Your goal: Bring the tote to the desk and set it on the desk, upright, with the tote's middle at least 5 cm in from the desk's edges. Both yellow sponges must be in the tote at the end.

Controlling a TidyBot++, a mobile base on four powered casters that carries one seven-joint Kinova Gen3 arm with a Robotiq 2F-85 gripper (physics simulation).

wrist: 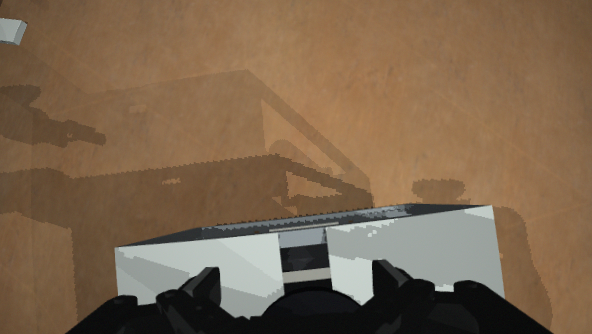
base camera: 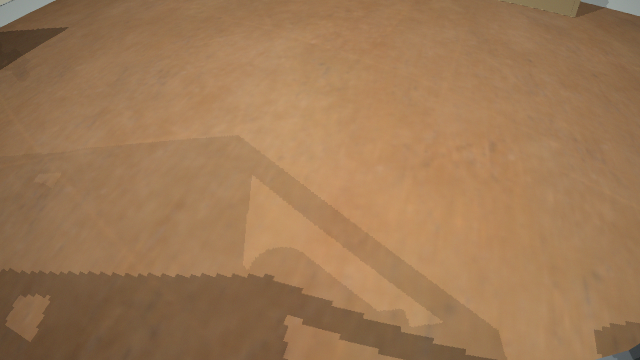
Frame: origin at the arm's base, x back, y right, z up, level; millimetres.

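Seen in the pictures: gripper, fingertip midpoint: [wrist: 296,281].
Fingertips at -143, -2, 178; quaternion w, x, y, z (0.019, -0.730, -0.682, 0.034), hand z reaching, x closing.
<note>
A point is followed by its place in that frame, as x, y, z.
My gripper [wrist: 296,281] {-143, -2, 178} is open, its two black fingers wide apart at the bottom of the wrist view. Nothing is held between them. Below and behind the fingers is a pale grey-white box-like body [wrist: 425,250] {-107, 152, -14} with a dark slot in its middle, which looks like my own base. I cannot identify the tote, the yellow sponges or the desk in either view.
A tan block [base camera: 550,5] {-1299, 913, -373} shows its lower part at the top right of the base view, beside a pale strip. Another pale edge [base camera: 20,10] {-1705, -1366, -367} is at the top left. A small white block [wrist: 11,31] is at the wrist view's upper left. Angular shadows cross the brown floor [base camera: 400,125] {-578, 150, -397}.
</note>
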